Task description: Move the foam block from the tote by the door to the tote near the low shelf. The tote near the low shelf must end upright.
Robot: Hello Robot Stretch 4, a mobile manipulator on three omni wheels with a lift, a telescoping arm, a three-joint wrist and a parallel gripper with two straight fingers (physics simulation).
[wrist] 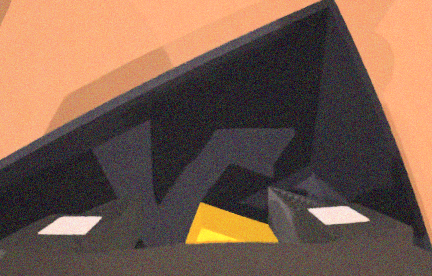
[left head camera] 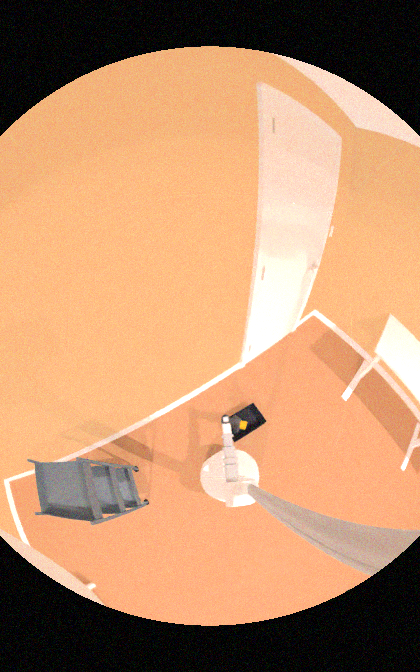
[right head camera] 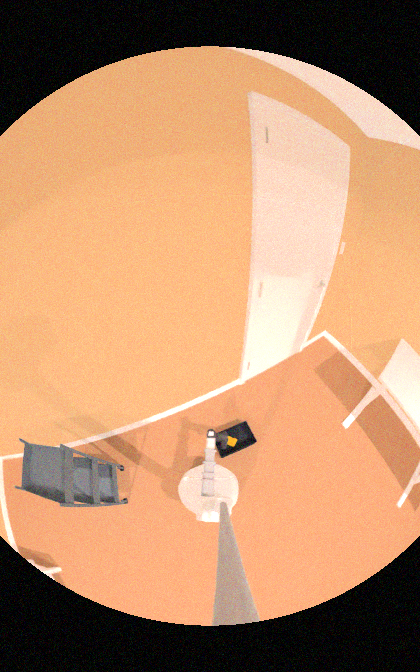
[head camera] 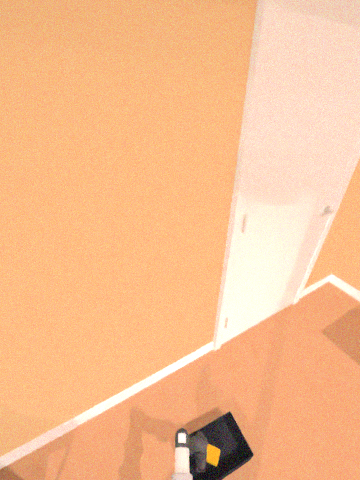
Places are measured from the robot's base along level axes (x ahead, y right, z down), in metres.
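Where they show: gripper, fingertip midpoint: (wrist: 205,208).
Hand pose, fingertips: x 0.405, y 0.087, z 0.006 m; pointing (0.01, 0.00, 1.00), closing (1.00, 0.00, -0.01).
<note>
Things, the pixels of their top centre, and the offset from my fingertips. "pt": a spot on its surface instead. Level surfaces: height alone.
- yellow foam block at its top centre: (head camera: 210,452) (right head camera: 230,440) dx +0.008, dy +0.054, dz -0.027 m
- black tote at its top centre: (head camera: 216,447) (right head camera: 233,437) dx +0.017, dy +0.080, dz -0.079 m
- grey wheeled rack at a spot on its surface: (right head camera: 66,475) pt dx -0.499, dy -0.788, dz -0.690 m
- white table at its surface level: dz -0.699 m
The yellow foam block (head camera: 213,455) (left head camera: 243,425) (right head camera: 232,442) (wrist: 230,227) lies inside the black tote (head camera: 237,440) (left head camera: 256,416) (right head camera: 245,434) (wrist: 240,90), which stands upright on the floor by the door. My gripper (head camera: 201,452) (right head camera: 223,440) (wrist: 205,208) is open and reaches down into the tote. In the wrist view its fingers stand on either side of the block, the right finger very close to the block's edge. The gripper's body hides the block's near part. I cannot tell whether a finger touches it. The tote near the low shelf and the low shelf do not show clearly.
The white door (head camera: 275,250) (left head camera: 292,215) (right head camera: 295,225) is in the wall beyond the tote. A grey wheeled rack (left head camera: 91,490) (right head camera: 66,475) stands at the left by the wall. A white table (left head camera: 400,345) (right head camera: 406,370) stands at the right. My round white base (left head camera: 212,477) (right head camera: 190,487) is close to the tote.
</note>
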